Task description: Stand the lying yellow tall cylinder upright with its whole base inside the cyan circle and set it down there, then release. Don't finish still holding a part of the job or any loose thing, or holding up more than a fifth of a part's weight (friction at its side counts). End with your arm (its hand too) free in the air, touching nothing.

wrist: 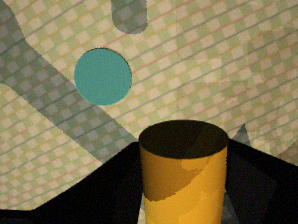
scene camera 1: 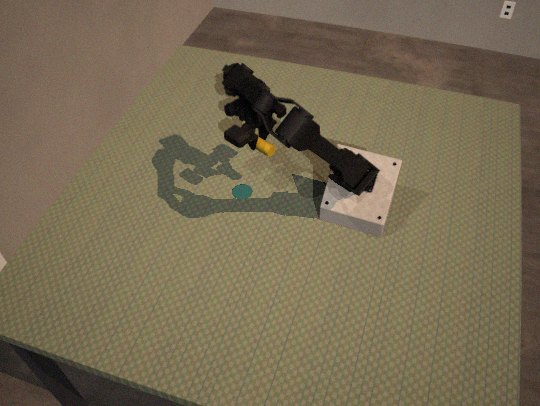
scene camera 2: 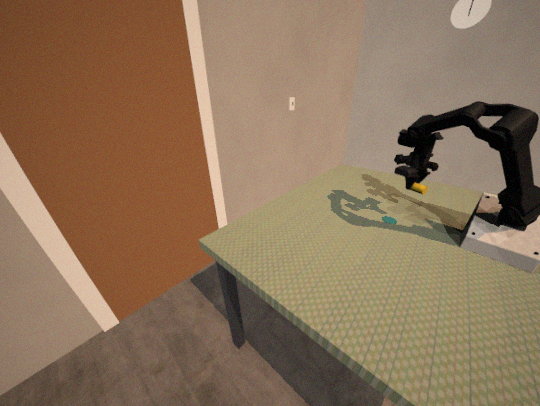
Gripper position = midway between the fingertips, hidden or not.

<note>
I see my gripper (scene camera 1: pixel 257 146) and a cyan circle (wrist: pixel 102 77).
My gripper is seen too in the wrist view (wrist: pixel 179 149) and in scene camera 2 (scene camera 2: pixel 410 188).
</note>
